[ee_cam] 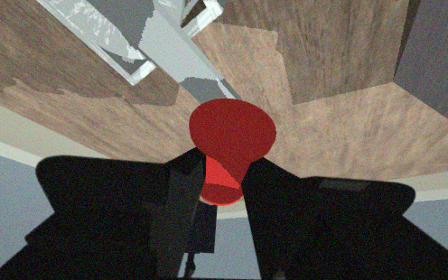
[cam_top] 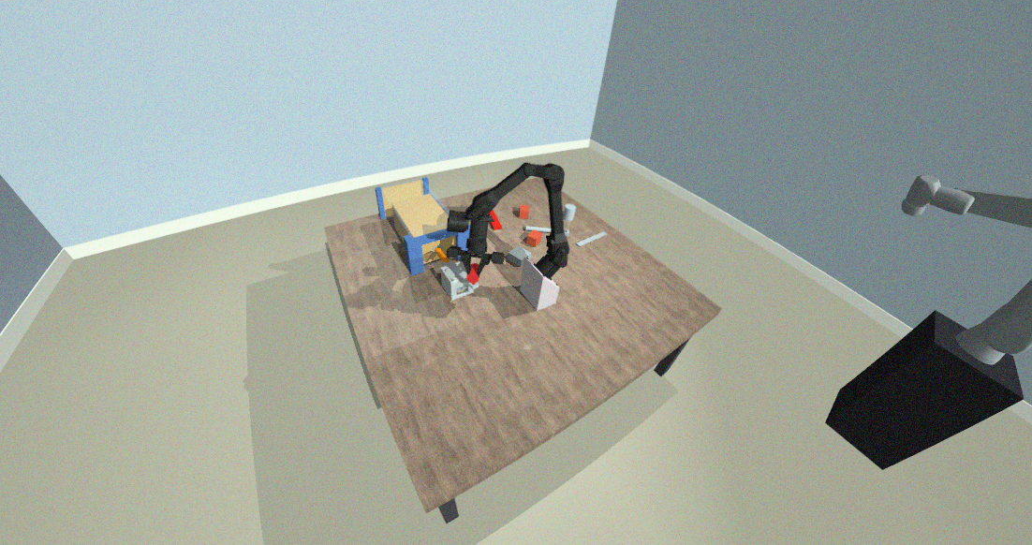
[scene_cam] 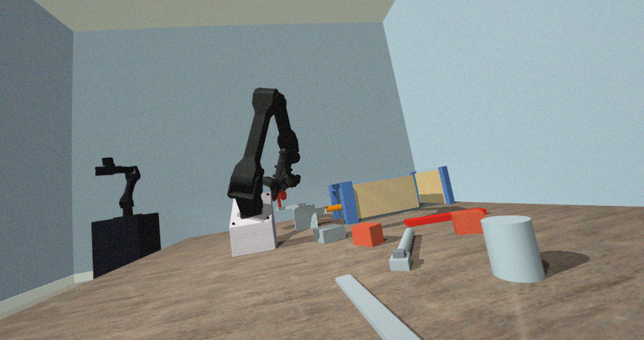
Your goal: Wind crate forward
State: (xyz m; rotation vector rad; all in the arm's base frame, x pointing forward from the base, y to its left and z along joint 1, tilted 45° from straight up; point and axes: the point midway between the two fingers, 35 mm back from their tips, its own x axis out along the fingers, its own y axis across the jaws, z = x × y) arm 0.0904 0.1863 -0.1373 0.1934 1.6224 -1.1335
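The winch handle is 5 cm ahead of my gripper tip and 3 cm below it. Round my gripper tip: blue steel frame (27 cm ahead, 3 cm below); grey winch (10 cm below, 9 cm ahead); red knob (1 cm to the right, 1 cm ahead).
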